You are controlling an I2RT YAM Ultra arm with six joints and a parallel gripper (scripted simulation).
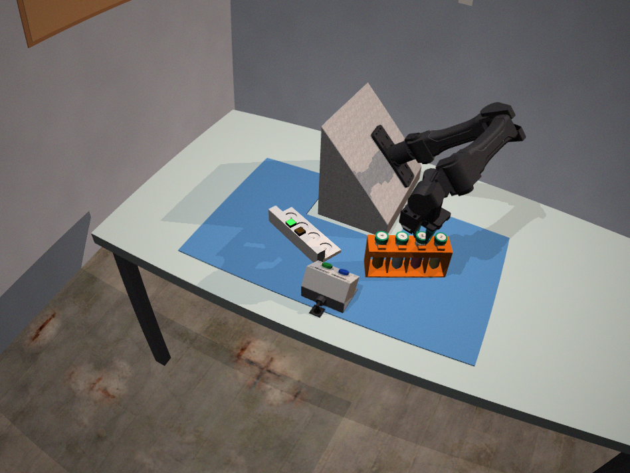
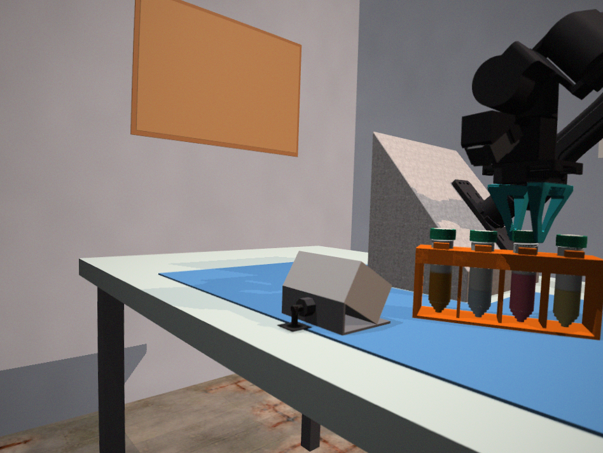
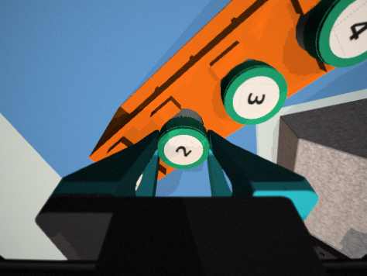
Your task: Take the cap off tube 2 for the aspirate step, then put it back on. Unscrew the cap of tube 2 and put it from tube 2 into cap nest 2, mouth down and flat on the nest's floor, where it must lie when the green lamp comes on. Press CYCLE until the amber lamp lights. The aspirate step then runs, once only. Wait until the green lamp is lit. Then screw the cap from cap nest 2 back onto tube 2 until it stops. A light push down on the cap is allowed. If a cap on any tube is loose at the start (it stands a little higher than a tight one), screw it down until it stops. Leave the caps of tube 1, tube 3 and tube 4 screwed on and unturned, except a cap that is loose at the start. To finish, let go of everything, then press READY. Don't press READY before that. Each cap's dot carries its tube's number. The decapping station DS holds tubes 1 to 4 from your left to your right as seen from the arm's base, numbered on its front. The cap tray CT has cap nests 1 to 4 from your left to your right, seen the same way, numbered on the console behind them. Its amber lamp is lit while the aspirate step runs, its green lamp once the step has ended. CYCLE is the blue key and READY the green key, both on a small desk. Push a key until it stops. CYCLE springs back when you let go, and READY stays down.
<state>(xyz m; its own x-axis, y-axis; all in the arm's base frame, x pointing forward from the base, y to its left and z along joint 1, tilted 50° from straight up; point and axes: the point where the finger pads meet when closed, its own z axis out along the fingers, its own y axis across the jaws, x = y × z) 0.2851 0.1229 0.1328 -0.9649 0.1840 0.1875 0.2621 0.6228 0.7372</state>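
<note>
Right now my hand is right at the cap 2. The rest, counted from my hand: cap 3: 20 mm ahead, 50 mm to the right; cap 4: 50 mm ahead, 90 mm to the right; cap 1: 20 mm behind, 50 mm to the left.
</note>
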